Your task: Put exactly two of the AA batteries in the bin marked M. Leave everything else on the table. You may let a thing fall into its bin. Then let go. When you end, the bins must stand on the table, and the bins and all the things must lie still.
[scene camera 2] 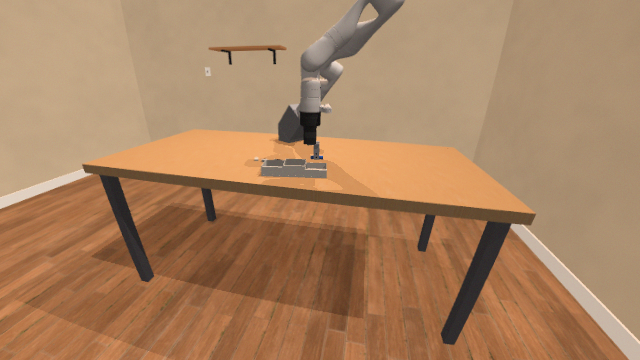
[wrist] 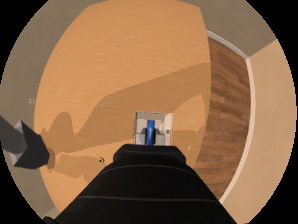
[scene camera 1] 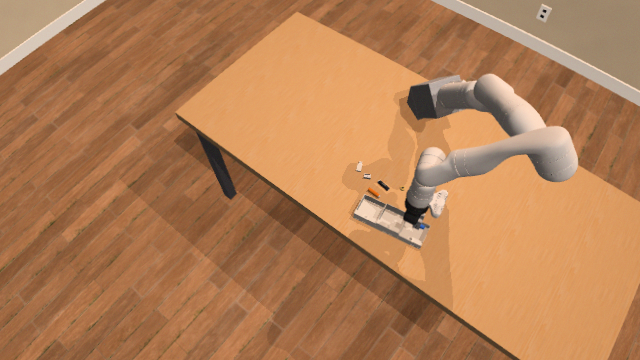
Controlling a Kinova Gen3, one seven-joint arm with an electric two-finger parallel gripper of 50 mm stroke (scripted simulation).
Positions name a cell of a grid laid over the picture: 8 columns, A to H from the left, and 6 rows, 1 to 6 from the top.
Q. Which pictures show the grey three-compartment bin tray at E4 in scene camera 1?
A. Scene camera 2, the wrist view and scene camera 1: all of them.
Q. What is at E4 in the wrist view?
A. A grey three-compartment bin tray.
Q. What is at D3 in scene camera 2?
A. A grey three-compartment bin tray.
